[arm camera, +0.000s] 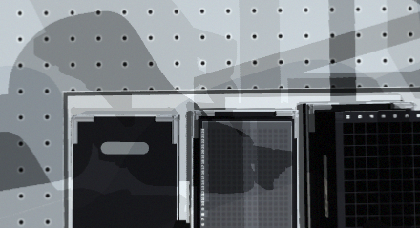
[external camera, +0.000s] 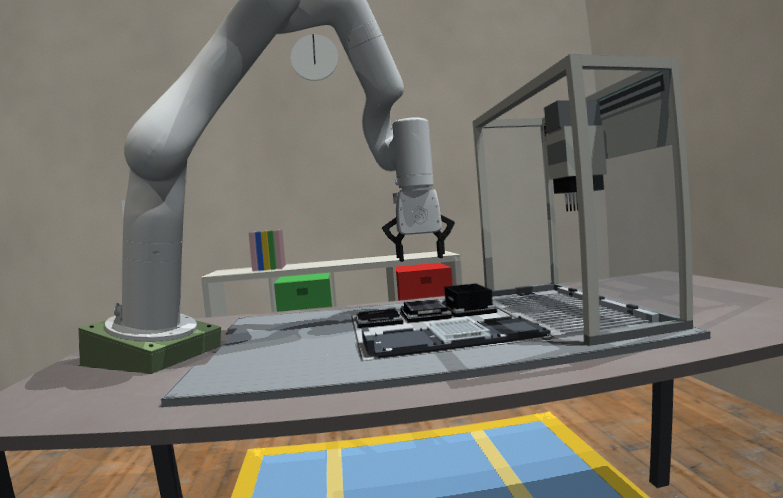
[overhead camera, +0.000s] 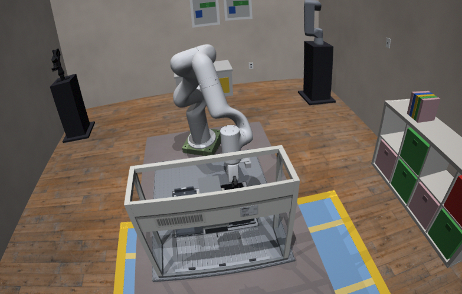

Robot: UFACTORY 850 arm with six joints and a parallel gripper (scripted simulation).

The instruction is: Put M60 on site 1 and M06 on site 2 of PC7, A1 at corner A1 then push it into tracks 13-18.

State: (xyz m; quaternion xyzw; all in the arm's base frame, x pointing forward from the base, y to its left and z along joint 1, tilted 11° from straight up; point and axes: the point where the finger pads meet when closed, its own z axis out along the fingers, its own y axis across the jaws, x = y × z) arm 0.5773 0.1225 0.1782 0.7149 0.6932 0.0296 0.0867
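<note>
My hand is 14 cm above the nest S2. The rest, counted from my hand: 96-well plate M06: 26 cm to the right, 12 cm below, 1 cm ahead; nest S1: 14 cm below, 11 cm behind; carrier PC7: 26 cm to the right, 13 cm below.
</note>
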